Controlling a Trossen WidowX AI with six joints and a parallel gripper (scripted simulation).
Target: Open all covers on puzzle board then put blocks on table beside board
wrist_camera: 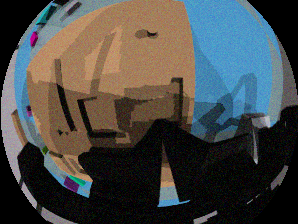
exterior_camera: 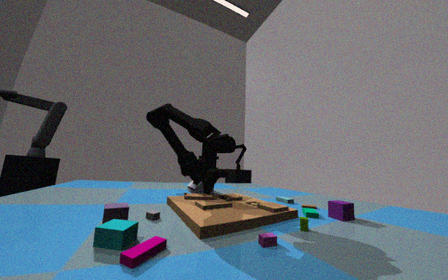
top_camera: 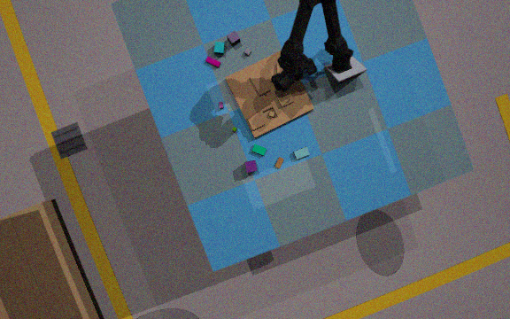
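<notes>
The grey block lies 19 cm to the right of my gripper tip, 13 cm ahead of it and 2 cm below it. From my gripper tip the other things lie so: lime block: 32 cm ahead, 11 cm to the left, 1 cm below; then magenta block: 33 cm ahead, 2 cm to the right, 2 cm below; then pale teal block: 32 cm to the left, 8 cm ahead, 2 cm below.
</notes>
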